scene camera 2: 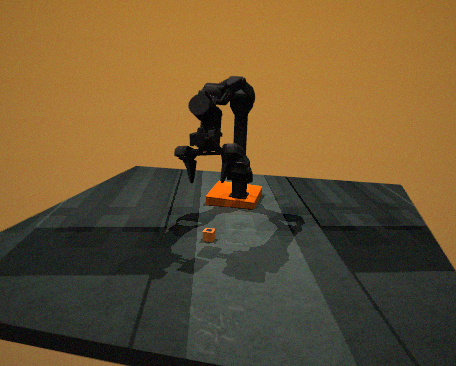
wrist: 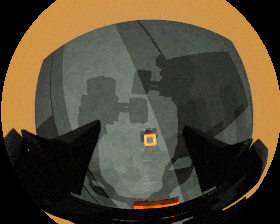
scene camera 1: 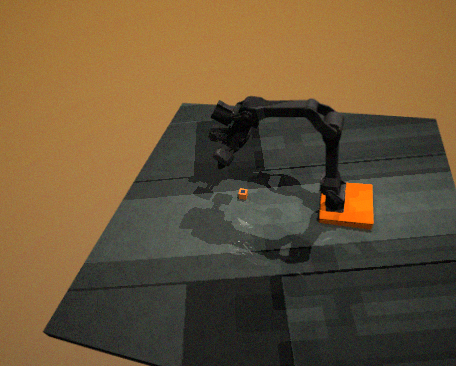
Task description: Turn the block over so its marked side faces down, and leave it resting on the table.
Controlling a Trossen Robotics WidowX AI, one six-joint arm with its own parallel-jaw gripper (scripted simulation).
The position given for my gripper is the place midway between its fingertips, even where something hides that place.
My gripper (scene camera 2: pixel 206 183) is open, holding nothing.
My gripper shows as well in the wrist view (wrist: pixel 144 127).
